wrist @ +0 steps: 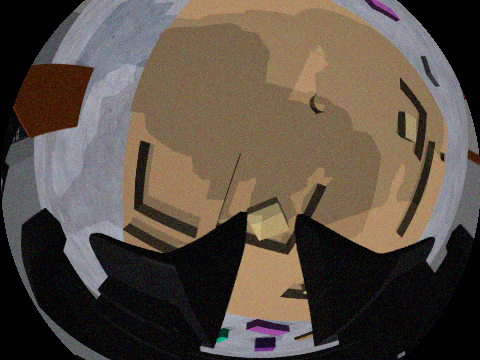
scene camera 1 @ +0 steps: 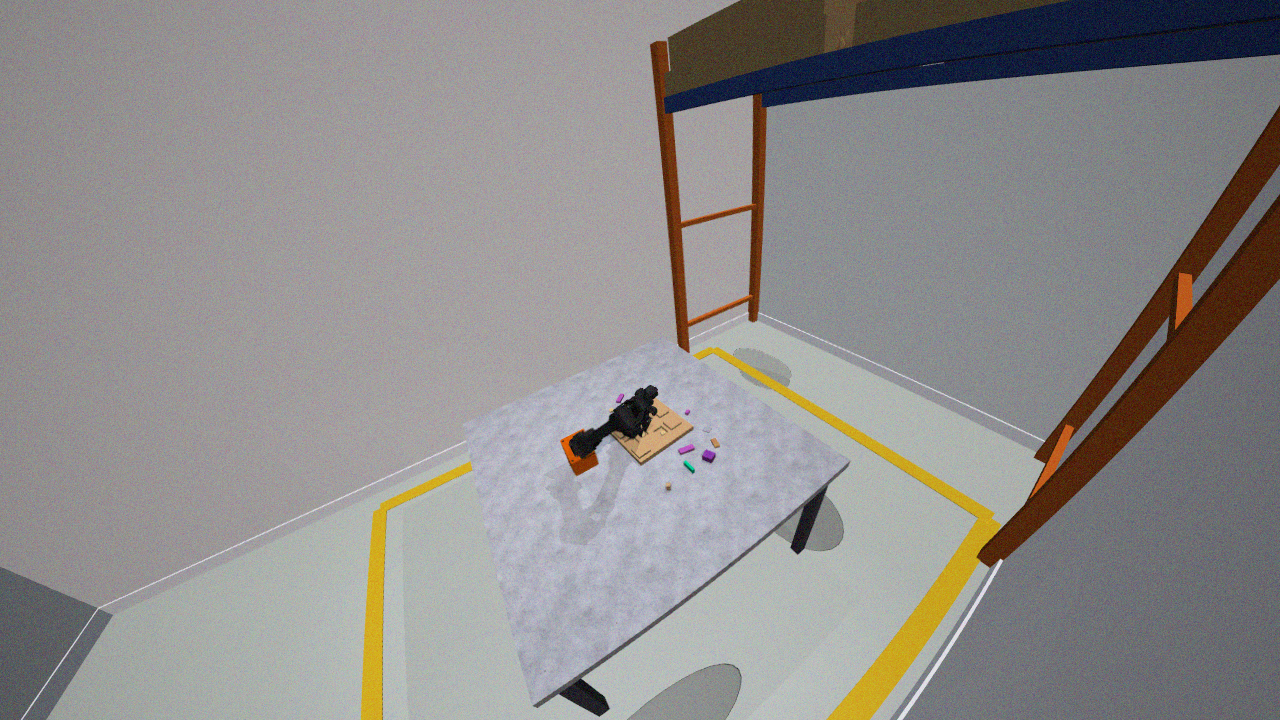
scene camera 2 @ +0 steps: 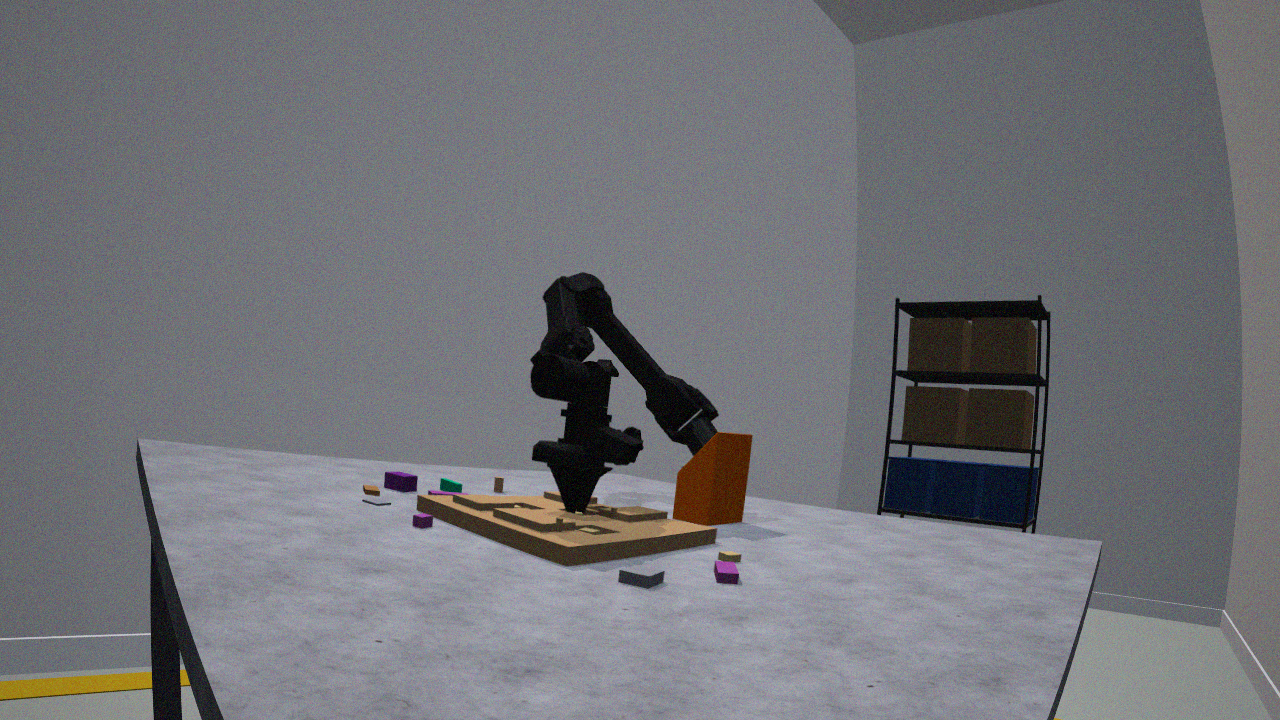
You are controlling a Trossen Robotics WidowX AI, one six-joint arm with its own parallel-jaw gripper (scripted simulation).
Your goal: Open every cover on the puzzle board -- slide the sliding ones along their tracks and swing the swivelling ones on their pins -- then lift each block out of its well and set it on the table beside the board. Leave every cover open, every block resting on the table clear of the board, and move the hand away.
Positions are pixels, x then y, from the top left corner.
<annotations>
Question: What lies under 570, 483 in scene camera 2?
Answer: The gripper.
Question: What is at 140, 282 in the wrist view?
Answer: The gripper.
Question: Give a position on a tan block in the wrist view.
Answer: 267, 219
</annotations>
